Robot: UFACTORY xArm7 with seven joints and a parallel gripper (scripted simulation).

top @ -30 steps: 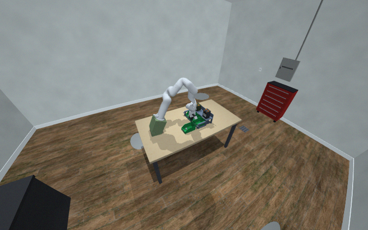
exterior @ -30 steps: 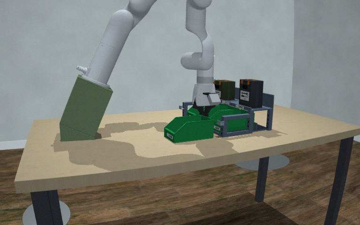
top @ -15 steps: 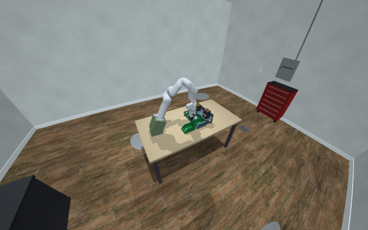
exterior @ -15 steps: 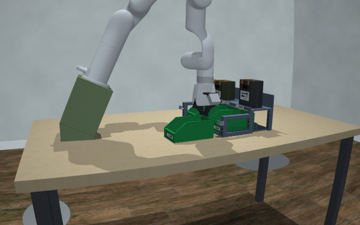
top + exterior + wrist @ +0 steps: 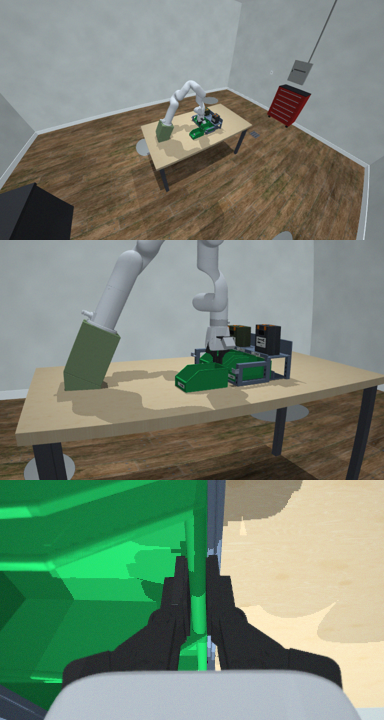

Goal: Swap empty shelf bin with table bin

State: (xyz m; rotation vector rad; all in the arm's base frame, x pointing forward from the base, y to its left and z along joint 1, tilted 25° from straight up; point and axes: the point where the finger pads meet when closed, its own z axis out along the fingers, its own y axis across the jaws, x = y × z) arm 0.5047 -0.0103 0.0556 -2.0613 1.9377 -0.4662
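Now: hand 5 cm above the front lip and 2 cm past it.
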